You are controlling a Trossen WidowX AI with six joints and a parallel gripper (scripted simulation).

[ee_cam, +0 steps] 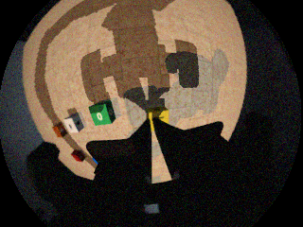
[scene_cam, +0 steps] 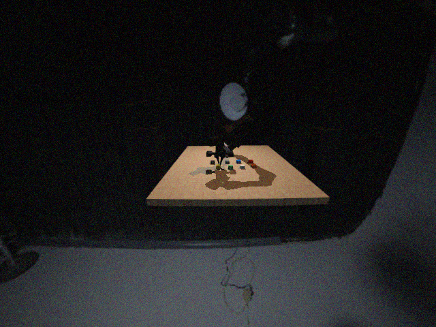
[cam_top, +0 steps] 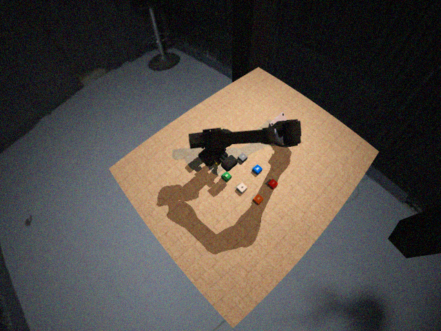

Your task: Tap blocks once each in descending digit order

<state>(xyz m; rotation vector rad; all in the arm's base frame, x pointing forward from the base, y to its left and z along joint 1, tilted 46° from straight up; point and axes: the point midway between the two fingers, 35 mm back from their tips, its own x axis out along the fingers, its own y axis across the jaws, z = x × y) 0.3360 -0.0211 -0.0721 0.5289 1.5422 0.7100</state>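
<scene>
My gripper tip is now 10 mm to the left of the yellow block and 10 mm above it. The rest, counted from my gripper tip: dark grey block: 90 mm behind, 60 mm to the right, 10 mm below; then white block: 160 mm to the left, 10 mm below; then green block: 80 mm to the left, 10 mm below, 10 mm ahead.
</scene>
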